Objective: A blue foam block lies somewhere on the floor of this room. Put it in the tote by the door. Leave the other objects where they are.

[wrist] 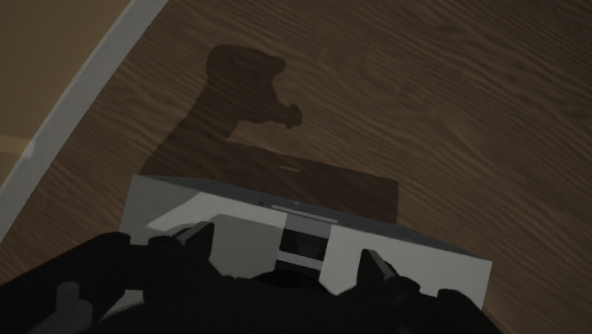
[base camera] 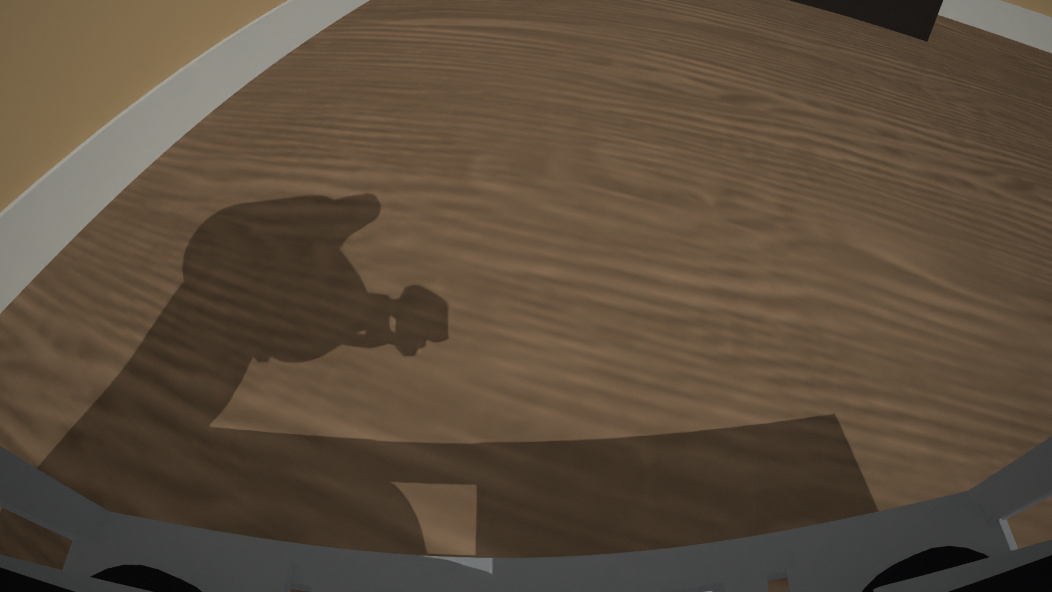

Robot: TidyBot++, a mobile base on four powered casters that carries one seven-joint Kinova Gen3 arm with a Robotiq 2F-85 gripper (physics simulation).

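Frame: origin at the arm's base, x ahead, y left, z up, level; millimetres.
Seen in the pictures: gripper, fingertip midpoint: (wrist: 285,252).
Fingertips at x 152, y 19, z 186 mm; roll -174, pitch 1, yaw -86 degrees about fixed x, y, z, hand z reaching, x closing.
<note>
A point is followed by its place in that frame.
My gripper (wrist: 285,252) @[x 152, y 19, z 186 mm] is open, with its two black fingers wide apart over the front of the robot's own base in the wrist view. No object shows between the fingers. The blue foam block does not show in the base camera view or the wrist view. The tote does not show in either view.
A dark object (base camera: 875,11) @[x 1165, y -781, z -365 mm] stands on the wooden floor (base camera: 625,242) @[x 446, y -81, z -396 mm] (wrist: 425,100) @[x 500, y -258, z -397 mm] at the top right of the base camera view. A tan wall (base camera: 95,66) @[x 656, y 553, z -232 mm] (wrist: 45,65) @[x 322, y 685, z -223 mm] with a white baseboard (base camera: 147,117) @[x 681, y 529, z -334 mm] (wrist: 85,110) @[x 252, y 698, z -392 mm] runs along the left. The robot's shadow falls ahead of its base.
</note>
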